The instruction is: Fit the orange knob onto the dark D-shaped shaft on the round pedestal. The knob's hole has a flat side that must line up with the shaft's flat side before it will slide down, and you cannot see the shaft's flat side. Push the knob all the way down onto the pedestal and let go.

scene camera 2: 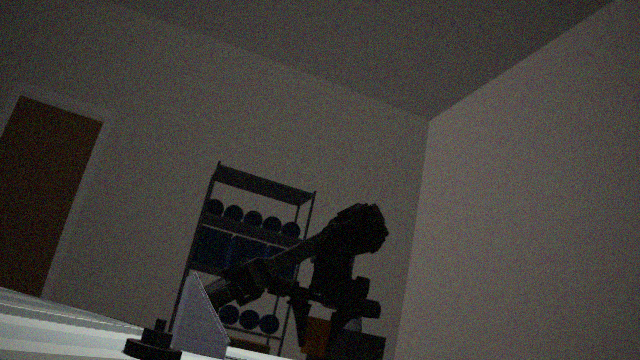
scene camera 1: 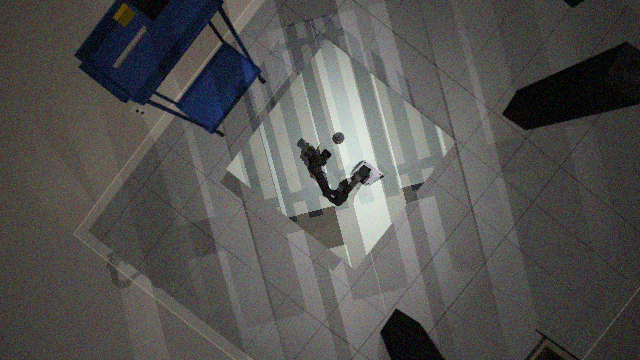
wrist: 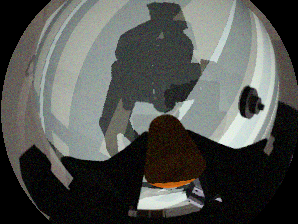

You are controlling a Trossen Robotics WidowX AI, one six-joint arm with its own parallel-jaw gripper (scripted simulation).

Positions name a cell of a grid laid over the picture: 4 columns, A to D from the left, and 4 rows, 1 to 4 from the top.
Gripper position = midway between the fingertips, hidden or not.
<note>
My gripper (wrist: C3) holds an orange knob.
</note>
